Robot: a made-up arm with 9 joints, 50 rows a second.
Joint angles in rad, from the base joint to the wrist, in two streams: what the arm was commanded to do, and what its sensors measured. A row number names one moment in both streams.
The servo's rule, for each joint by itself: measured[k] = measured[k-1] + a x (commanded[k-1-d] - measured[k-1]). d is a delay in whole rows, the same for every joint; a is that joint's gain. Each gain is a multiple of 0.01, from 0.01 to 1. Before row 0 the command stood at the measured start. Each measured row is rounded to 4 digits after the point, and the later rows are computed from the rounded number. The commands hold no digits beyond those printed.
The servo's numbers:
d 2
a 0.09 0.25 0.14 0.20 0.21 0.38 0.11 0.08 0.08
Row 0, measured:
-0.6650, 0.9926, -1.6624, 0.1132, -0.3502, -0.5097, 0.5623, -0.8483, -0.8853
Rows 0 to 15, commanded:
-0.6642, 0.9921, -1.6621, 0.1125, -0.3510, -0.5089, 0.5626, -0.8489, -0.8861
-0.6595, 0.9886, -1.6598, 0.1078, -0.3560, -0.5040, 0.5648, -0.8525, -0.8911
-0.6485, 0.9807, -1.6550, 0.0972, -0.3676, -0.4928, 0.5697, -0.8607, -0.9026
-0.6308, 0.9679, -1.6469, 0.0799, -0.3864, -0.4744, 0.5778, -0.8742, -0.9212
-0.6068, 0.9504, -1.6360, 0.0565, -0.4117, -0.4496, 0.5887, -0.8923, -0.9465
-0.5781, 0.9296, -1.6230, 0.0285, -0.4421, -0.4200, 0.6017, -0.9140, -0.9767
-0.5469, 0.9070, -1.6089, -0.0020, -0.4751, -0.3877, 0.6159, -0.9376, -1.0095
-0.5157, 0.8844, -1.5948, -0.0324, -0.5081, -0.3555, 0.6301, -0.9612, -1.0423
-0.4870, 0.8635, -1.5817, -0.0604, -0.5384, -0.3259, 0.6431, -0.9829, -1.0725
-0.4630, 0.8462, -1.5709, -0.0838, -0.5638, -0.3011, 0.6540, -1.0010, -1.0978
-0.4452, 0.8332, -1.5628, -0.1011, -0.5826, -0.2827, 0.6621, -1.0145, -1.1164
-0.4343, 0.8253, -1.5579, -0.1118, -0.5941, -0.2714, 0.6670, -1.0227, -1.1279
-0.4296, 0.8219, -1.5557, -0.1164, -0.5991, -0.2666, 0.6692, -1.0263, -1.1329
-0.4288, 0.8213, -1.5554, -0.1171, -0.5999, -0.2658, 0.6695, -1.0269, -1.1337
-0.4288, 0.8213, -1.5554, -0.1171, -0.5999, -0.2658, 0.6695, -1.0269, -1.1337
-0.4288, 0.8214, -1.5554, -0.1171, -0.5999, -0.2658, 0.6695, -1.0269, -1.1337
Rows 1 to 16, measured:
-0.6650, 0.9926, -1.6624, 0.1132, -0.3502, -0.5097, 0.5623, -0.8483, -0.8853
-0.6650, 0.9926, -1.6624, 0.1132, -0.3502, -0.5097, 0.5623, -0.8483, -0.8853
-0.6649, 0.9925, -1.6624, 0.1131, -0.3504, -0.5094, 0.5623, -0.8483, -0.8854
-0.6644, 0.9915, -1.6620, 0.1120, -0.3516, -0.5073, 0.5626, -0.8486, -0.8859
-0.6630, 0.9888, -1.6610, 0.1090, -0.3550, -0.5018, 0.5634, -0.8496, -0.8872
-0.6601, 0.9836, -1.6590, 0.1032, -0.3616, -0.4914, 0.5650, -0.8516, -0.8899
-0.6553, 0.9753, -1.6558, 0.0939, -0.3721, -0.4755, 0.5676, -0.8549, -0.8944
-0.6484, 0.9639, -1.6512, 0.0808, -0.3868, -0.4544, 0.5714, -0.8596, -0.9010
-0.6393, 0.9497, -1.6453, 0.0642, -0.4053, -0.4291, 0.5763, -0.8658, -0.9097
-0.6282, 0.9334, -1.6382, 0.0449, -0.4269, -0.4011, 0.5822, -0.8734, -0.9203
-0.6155, 0.9159, -1.6303, 0.0238, -0.4503, -0.3725, 0.5889, -0.8822, -0.9325
-0.6018, 0.8985, -1.6220, 0.0023, -0.4741, -0.3454, 0.5961, -0.8917, -0.9457
-0.5877, 0.8822, -1.6137, -0.0184, -0.4969, -0.3216, 0.6034, -0.9015, -0.9594
-0.5739, 0.8680, -1.6059, -0.0371, -0.5173, -0.3025, 0.6104, -0.9112, -0.9729
-0.5609, 0.8565, -1.5989, -0.0530, -0.5345, -0.2889, 0.6169, -0.9204, -0.9857
-0.5490, 0.8477, -1.5928, -0.0658, -0.5482, -0.2801, 0.6227, -0.9289, -0.9975

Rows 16 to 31, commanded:
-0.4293, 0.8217, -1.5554, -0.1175, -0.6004, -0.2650, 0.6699, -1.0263, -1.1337
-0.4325, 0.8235, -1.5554, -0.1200, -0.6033, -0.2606, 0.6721, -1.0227, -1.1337
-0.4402, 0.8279, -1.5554, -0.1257, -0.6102, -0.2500, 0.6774, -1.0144, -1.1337
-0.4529, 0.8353, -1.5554, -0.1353, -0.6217, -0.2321, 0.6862, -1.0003, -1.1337
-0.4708, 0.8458, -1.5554, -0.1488, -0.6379, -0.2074, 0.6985, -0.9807, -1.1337
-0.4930, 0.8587, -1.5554, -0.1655, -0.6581, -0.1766, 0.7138, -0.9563, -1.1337
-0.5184, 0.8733, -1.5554, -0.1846, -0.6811, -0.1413, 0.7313, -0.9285, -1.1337
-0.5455, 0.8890, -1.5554, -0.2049, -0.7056, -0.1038, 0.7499, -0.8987, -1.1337
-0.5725, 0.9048, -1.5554, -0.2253, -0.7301, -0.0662, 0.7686, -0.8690, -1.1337
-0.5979, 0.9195, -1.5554, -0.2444, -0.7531, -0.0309, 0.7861, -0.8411, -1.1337
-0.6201, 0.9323, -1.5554, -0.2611, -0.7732, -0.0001, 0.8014, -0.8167, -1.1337
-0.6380, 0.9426, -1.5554, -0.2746, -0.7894, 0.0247, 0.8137, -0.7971, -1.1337
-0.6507, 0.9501, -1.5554, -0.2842, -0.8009, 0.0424, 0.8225, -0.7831, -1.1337
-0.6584, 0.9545, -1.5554, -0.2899, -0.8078, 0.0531, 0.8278, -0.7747, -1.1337
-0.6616, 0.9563, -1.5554, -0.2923, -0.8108, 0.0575, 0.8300, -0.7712, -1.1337
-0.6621, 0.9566, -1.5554, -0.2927, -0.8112, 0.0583, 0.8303, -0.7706, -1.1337
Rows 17 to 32, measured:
-0.5382, 0.8411, -1.5876, -0.0761, -0.5591, -0.2747, 0.6278, -0.9367, -1.0084
-0.5284, 0.8362, -1.5831, -0.0843, -0.5677, -0.2713, 0.6324, -0.9439, -1.0184
-0.5195, 0.8326, -1.5792, -0.0909, -0.5746, -0.2689, 0.6365, -0.9505, -1.0276
-0.5117, 0.8303, -1.5759, -0.0967, -0.5806, -0.2657, 0.6404, -0.9563, -1.0361
-0.5053, 0.8297, -1.5730, -0.1025, -0.5868, -0.2597, 0.6445, -0.9609, -1.0439
-0.5006, 0.8311, -1.5705, -0.1091, -0.5941, -0.2492, 0.6491, -0.9641, -1.0511
-0.4979, 0.8348, -1.5684, -0.1170, -0.6033, -0.2333, 0.6545, -0.9654, -1.0577
-0.4975, 0.8408, -1.5666, -0.1267, -0.6148, -0.2118, 0.6610, -0.9647, -1.0638
-0.4994, 0.8489, -1.5650, -0.1383, -0.6287, -0.1850, 0.6687, -0.9618, -1.0694
-0.5035, 0.8589, -1.5637, -0.1516, -0.6448, -0.1541, 0.6776, -0.9568, -1.0745
-0.5097, 0.8704, -1.5625, -0.1663, -0.6627, -0.1207, 0.6876, -0.9498, -1.0792
-0.5176, 0.8827, -1.5615, -0.1819, -0.6817, -0.0866, 0.6984, -0.9411, -1.0836
-0.5268, 0.8951, -1.5606, -0.1977, -0.7009, -0.0537, 0.7097, -0.9311, -1.0876
-0.5368, 0.9070, -1.5599, -0.2131, -0.7195, -0.0239, 0.7211, -0.9204, -1.0913
-0.5471, 0.9178, -1.5593, -0.2273, -0.7366, 0.0013, 0.7323, -0.9094, -1.0947
-0.5571, 0.9270, -1.5588, -0.2398, -0.7516, 0.0210, 0.7428, -0.8986, -1.0978

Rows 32 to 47, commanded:
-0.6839, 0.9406, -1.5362, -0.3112, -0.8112, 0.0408, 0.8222, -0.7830, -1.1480
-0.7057, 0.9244, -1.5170, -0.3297, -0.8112, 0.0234, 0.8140, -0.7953, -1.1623
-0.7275, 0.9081, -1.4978, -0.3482, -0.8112, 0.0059, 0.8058, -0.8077, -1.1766
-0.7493, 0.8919, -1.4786, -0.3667, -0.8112, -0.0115, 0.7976, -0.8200, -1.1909
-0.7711, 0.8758, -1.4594, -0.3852, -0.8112, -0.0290, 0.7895, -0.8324, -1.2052
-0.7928, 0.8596, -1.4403, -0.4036, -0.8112, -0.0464, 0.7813, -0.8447, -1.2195
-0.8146, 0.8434, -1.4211, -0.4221, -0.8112, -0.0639, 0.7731, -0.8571, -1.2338
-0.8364, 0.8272, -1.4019, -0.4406, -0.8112, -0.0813, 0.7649, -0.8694, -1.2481
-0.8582, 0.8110, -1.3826, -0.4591, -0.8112, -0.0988, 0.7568, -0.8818, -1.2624
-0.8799, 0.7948, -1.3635, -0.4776, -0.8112, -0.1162, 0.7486, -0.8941, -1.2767
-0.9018, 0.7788, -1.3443, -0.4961, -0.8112, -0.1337, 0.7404, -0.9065, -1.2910
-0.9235, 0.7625, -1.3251, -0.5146, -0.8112, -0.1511, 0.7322, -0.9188, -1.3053
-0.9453, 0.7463, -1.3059, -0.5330, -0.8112, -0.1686, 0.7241, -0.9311, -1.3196
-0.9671, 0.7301, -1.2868, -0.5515, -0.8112, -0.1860, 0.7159, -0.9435, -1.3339
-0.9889, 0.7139, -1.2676, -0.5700, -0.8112, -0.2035, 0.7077, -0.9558, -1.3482
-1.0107, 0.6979, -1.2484, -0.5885, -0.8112, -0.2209, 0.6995, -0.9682, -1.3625
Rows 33 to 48, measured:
-0.5665, 0.9343, -1.5583, -0.2503, -0.7640, 0.0349, 0.7524, -0.8884, -1.1007
-0.5751, 0.9399, -1.5579, -0.2588, -0.7739, 0.0438, 0.7610, -0.8790, -1.1033
-0.5849, 0.9401, -1.5549, -0.2693, -0.7817, 0.0427, 0.7677, -0.8713, -1.1069
-0.5958, 0.9362, -1.5496, -0.2814, -0.7879, 0.0354, 0.7728, -0.8652, -1.1113
-0.6077, 0.9292, -1.5423, -0.2948, -0.7928, 0.0242, 0.7764, -0.8606, -1.1165
-0.6204, 0.9199, -1.5334, -0.3092, -0.7967, 0.0106, 0.7787, -0.8574, -1.1225
-0.6340, 0.9089, -1.5230, -0.3244, -0.7997, -0.0044, 0.7799, -0.8554, -1.1291
-0.6483, 0.8966, -1.5114, -0.3402, -0.8021, -0.0204, 0.7801, -0.8545, -1.1363
-0.6633, 0.8833, -1.4988, -0.3566, -0.8040, -0.0369, 0.7793, -0.8547, -1.1441
-0.6789, 0.8693, -1.4852, -0.3734, -0.8055, -0.0538, 0.7777, -0.8559, -1.1524
-0.6950, 0.8547, -1.4708, -0.3905, -0.8067, -0.0709, 0.7754, -0.8580, -1.1612
-0.7116, 0.8397, -1.4558, -0.4079, -0.8076, -0.0881, 0.7725, -0.8609, -1.1704
-0.7287, 0.8245, -1.4402, -0.4255, -0.8084, -0.1054, 0.7690, -0.8645, -1.1800
-0.7462, 0.8090, -1.4241, -0.4433, -0.8090, -0.1228, 0.7650, -0.8688, -1.1900
-0.7641, 0.7933, -1.4076, -0.4612, -0.8095, -0.1402, 0.7605, -0.8738, -1.2004
-0.7824, 0.7775, -1.3907, -0.4793, -0.8099, -0.1576, 0.7556, -0.8794, -1.2111

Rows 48 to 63, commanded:
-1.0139, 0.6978, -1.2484, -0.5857, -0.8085, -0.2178, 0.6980, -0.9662, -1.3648
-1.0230, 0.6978, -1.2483, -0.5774, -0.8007, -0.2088, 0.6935, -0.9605, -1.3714
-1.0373, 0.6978, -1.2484, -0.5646, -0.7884, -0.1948, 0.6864, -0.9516, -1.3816
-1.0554, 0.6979, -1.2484, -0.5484, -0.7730, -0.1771, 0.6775, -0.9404, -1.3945
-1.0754, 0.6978, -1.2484, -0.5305, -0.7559, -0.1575, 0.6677, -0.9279, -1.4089
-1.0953, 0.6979, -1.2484, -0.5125, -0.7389, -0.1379, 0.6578, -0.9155, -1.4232
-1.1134, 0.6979, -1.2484, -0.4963, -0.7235, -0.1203, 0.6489, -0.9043, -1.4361
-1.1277, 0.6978, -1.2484, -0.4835, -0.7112, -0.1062, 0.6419, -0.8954, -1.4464
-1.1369, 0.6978, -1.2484, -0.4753, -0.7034, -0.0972, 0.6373, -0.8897, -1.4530
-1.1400, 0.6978, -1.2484, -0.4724, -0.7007, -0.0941, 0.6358, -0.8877, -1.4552
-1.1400, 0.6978, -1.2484, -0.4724, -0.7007, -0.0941, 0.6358, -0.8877, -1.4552
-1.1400, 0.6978, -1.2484, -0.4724, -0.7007, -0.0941, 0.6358, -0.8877, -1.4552
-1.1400, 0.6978, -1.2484, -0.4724, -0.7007, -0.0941, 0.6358, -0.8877, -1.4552
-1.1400, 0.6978, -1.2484, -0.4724, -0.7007, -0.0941, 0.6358, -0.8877, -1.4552
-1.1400, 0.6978, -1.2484, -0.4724, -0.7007, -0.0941, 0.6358, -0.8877, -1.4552
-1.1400, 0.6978, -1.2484, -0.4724, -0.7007, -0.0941, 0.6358, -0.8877, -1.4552
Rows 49 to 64, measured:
-0.8010, 0.7616, -1.3735, -0.4974, -0.8102, -0.1750, 0.7503, -0.8855, -1.2221
-0.8199, 0.7457, -1.3560, -0.5156, -0.8104, -0.1924, 0.7447, -0.8921, -1.2333
-0.8374, 0.7337, -1.3409, -0.5296, -0.8100, -0.2021, 0.7396, -0.8980, -1.2438
-0.8541, 0.7247, -1.3279, -0.5392, -0.8080, -0.2046, 0.7345, -0.9030, -1.2540
-0.8706, 0.7180, -1.3168, -0.5443, -0.8039, -0.2009, 0.7292, -0.9069, -1.2642
-0.8872, 0.7130, -1.3072, -0.5451, -0.7974, -0.1919, 0.7235, -0.9096, -1.2746
-0.9041, 0.7092, -1.2990, -0.5422, -0.7887, -0.1788, 0.7174, -0.9111, -1.2853
-0.9213, 0.7064, -1.2919, -0.5363, -0.7782, -0.1633, 0.7108, -0.9115, -1.2963
-0.9386, 0.7043, -1.2858, -0.5283, -0.7667, -0.1470, 0.7040, -0.9109, -1.3075
-0.9556, 0.7027, -1.2806, -0.5193, -0.7550, -0.1315, 0.6972, -0.9097, -1.3186
-0.9719, 0.7015, -1.2761, -0.5105, -0.7442, -0.1185, 0.6906, -0.9081, -1.3294
-0.9870, 0.7006, -1.2722, -0.5029, -0.7351, -0.1092, 0.6846, -0.9065, -1.3395
-1.0008, 0.6999, -1.2689, -0.4968, -0.7279, -0.1035, 0.6792, -0.9050, -1.3488
-1.0133, 0.6994, -1.2660, -0.4919, -0.7222, -0.0999, 0.6744, -0.9036, -1.3573
-1.0247, 0.6990, -1.2635, -0.4880, -0.7177, -0.0977, 0.6702, -0.9023, -1.3651
-1.0351, 0.6987, -1.2614, -0.4849, -0.7141, -0.0963, 0.6664, -0.9011, -1.3723

